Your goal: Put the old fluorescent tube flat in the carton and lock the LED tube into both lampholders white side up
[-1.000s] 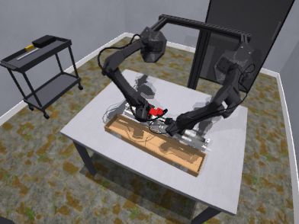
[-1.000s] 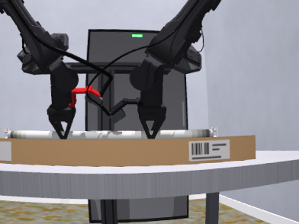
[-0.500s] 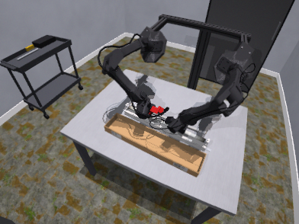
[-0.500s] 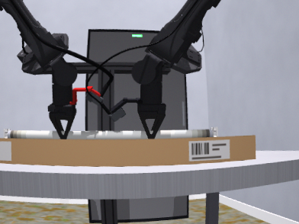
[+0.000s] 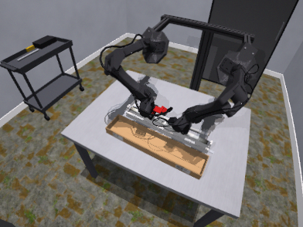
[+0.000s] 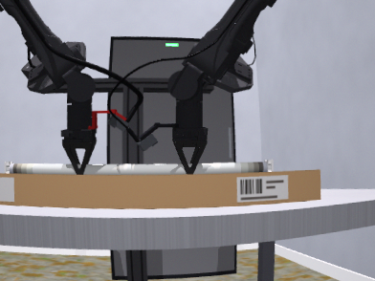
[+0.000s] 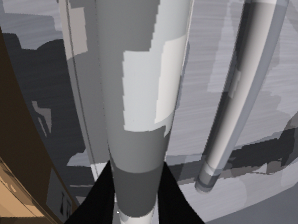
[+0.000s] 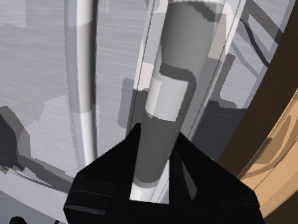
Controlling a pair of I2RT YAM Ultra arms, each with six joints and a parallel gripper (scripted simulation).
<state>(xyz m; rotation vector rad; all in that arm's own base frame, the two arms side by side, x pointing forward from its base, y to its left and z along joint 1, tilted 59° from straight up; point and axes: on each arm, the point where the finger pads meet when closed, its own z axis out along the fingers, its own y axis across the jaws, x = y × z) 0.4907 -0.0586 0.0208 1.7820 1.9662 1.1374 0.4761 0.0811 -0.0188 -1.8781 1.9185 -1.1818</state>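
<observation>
The old fluorescent tube is 1 cm ahead of my right hand and 12 cm to the left of it. Round my right hand: light fixture: 1 cm ahead, 12 cm to the left, 1 cm below; carton: 16 cm ahead, 11 cm to the left, 4 cm below; LED tube: 9 cm behind, 10 cm to the left, 5 cm below.
My left hand is 120 mm to the left of the old fluorescent tube and 10 mm past it. From my left hand the other things lie so: light fixture (120 mm to the right, 10 mm below); then carton (150 mm ahead, 130 mm to the right, 40 mm below); then LED tube (140 mm to the right, 100 mm behind, 60 mm below).
</observation>
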